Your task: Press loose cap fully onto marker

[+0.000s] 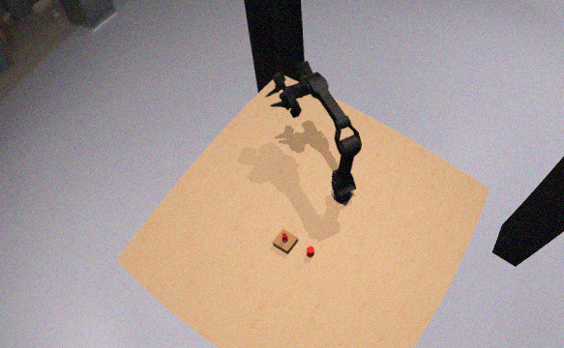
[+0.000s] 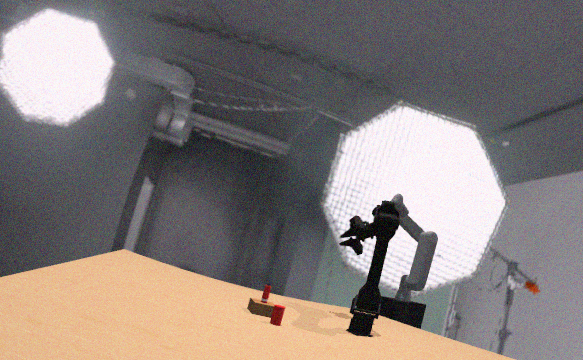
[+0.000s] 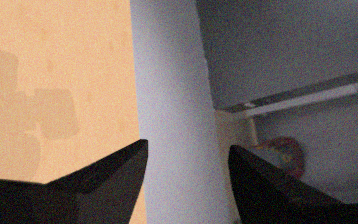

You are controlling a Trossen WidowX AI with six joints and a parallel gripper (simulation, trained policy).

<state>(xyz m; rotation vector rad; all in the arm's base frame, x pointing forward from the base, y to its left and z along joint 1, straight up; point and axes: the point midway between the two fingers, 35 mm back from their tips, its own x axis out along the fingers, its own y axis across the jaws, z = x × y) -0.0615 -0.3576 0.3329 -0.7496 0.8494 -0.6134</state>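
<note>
Right now the red marker is 35 cm ahead of my gripper tip, 30 cm to the left of it and 24 cm below it. The rest, counted from my gripper tip: red cap: 41 cm to the left, 33 cm ahead, 29 cm below; then wooden holder block: 35 cm ahead, 30 cm to the left, 30 cm below.
</note>
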